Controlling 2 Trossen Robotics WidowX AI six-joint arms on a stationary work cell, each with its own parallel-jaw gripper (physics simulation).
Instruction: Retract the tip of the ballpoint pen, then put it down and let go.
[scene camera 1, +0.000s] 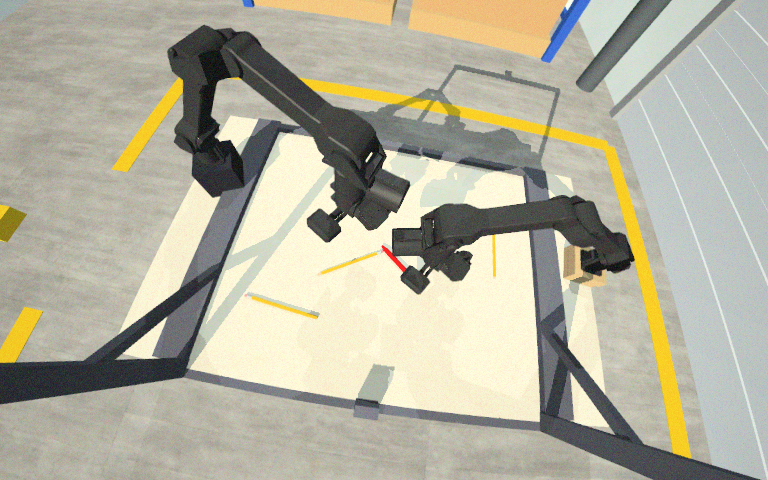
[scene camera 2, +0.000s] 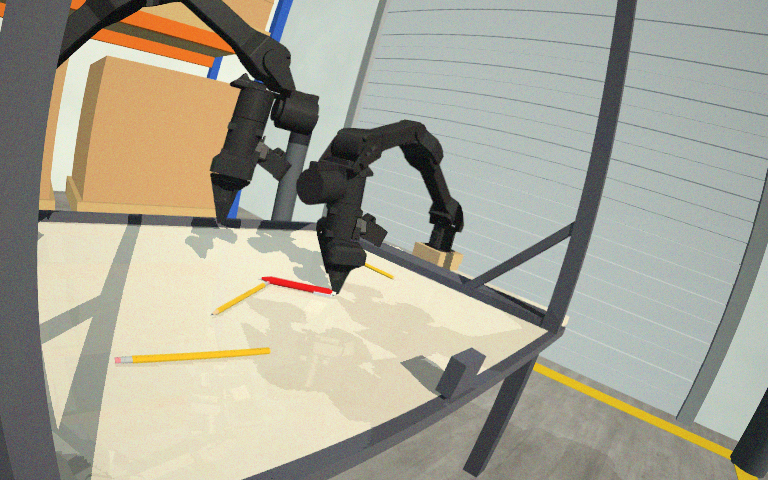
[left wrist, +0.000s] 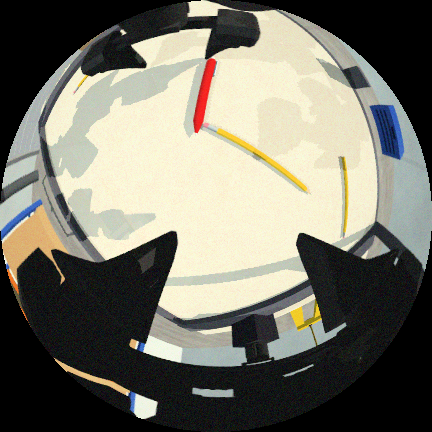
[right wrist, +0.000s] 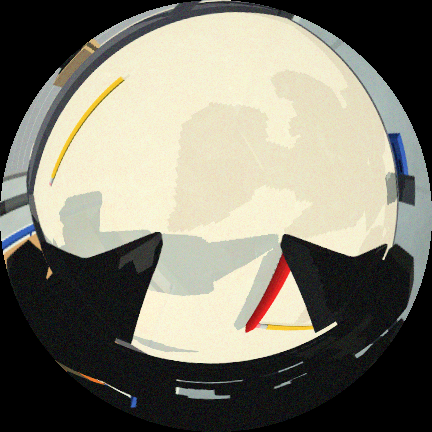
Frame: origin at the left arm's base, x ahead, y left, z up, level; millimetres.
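Seen in the pictures: left gripper, between the fingertips: (scene camera 1: 347, 220) (scene camera 2: 222, 218) (left wrist: 240, 238); right gripper, between the fingertips: (scene camera 1: 428, 267) (scene camera 2: 331, 283) (left wrist: 174, 59) (right wrist: 224, 240); left arm's base, origin of its link: (scene camera 1: 211, 156) (left wrist: 255, 343); right arm's base, origin of its link: (scene camera 1: 590, 263) (scene camera 2: 439, 248).
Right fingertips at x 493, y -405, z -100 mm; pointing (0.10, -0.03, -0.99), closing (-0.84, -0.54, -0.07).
Note:
Pixels of each thing's top centre, then the offset from my right fingertips to it. Level surfaces: height alone.
- red ballpoint pen, centre of its top: (right wrist: 268, 308) (left wrist: 204, 87) (scene camera 2: 298, 281) (scene camera 1: 397, 262) dx -78, dy +33, dz +9 mm
- white table, height of its surface: dz -6 mm
- yellow pencil, centre of its top: (left wrist: 269, 159) (scene camera 2: 242, 293) (right wrist: 298, 329) (scene camera 1: 349, 262) dx -201, dy +65, dz +3 mm
- second pencil, centre of its top: (scene camera 2: 196, 353) (left wrist: 347, 202) (scene camera 1: 280, 306) dx -390, dy -2, dz +1 mm
- third pencil, centre of its top: (right wrist: 68, 137) (scene camera 2: 363, 262) (scene camera 1: 494, 245) dx +214, dy +12, dz +1 mm
The red ballpoint pen (scene camera 1: 394, 259) (scene camera 2: 297, 285) (left wrist: 205, 95) (right wrist: 270, 295) lies flat on the white table (scene camera 1: 453, 362) (scene camera 2: 186, 418). Its pointed end is by a pencil's eraser; whether the metal tip is out is too small to tell. Its clip end is close to a finger of my right gripper (scene camera 2: 338, 289) (right wrist: 222, 239), which is open and empty, low over the table. In the right wrist view the right-hand finger hides the clip end. My left gripper (scene camera 2: 222, 222) (left wrist: 240, 238) is open and empty, higher up and away from the pen, beyond its pointed end.
One yellow pencil (scene camera 1: 350, 263) (scene camera 2: 240, 298) (left wrist: 260, 155) lies at the pen's pointed end. A second pencil (scene camera 1: 283, 306) (scene camera 2: 198, 355) (left wrist: 345, 195) lies nearer the front left in scene camera 1. A third pencil (scene camera 1: 494, 257) (scene camera 2: 379, 271) (right wrist: 82, 122) lies at the right, beneath the right arm.

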